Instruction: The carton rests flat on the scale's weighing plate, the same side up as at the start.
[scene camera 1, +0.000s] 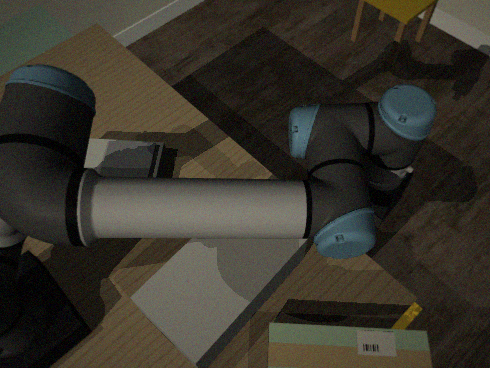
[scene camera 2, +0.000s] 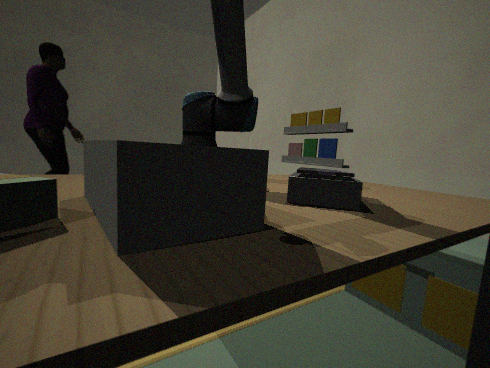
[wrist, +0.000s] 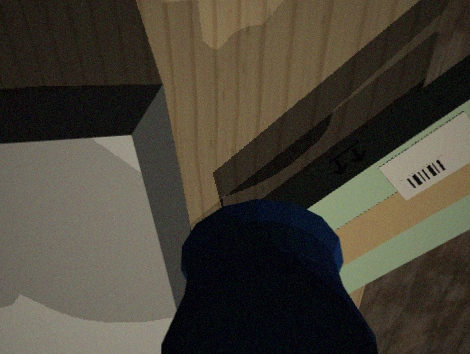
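Seen in the pictures: hand, tool point: (wrist: 261, 266); arm's base, link origin: (scene camera 1: 12, 321).
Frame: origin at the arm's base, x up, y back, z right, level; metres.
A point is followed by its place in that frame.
The carton (scene camera 1: 310, 336) @(y -0.410, x -0.017, z 0.505 m) (scene camera 2: 26, 205) @(y -0.400, x -0.049, z 0.453 m) (wrist: 370, 240) @(y -0.397, x -0.017, z 0.573 m) is green with a tan tape band and a white barcode label on top. It lies flat near the table's edge, apart from the scale. The scale (scene camera 1: 131, 157) @(y -0.457, x 0.003, z -0.137 m) (scene camera 2: 325, 193) @(y -0.495, x -0.046, z -0.074 m) is a low grey box with a thin dark plate on top in the second scene view; the arm covers part of it in the first. My suction cup (wrist: 262, 220) is dark blue in the wrist view and shows over the gap between a grey block and the carton's near end. No carton hangs from it. Its height is unclear.
A big grey block (scene camera 1: 185, 295) @(y -0.286, x 0.043, z 0.258 m) (scene camera 2: 190, 195) @(y -0.563, x -0.017, z 0.294 m) (wrist: 75, 215) @(y -0.497, x 0.043, z 0.311 m) stands on the table between carton and scale. A yellow strip (scene camera 1: 409, 315) shows behind the carton. A person (scene camera 2: 47, 105) stands at the back left. Wall shelves (scene camera 2: 317, 128) hang behind the scale.
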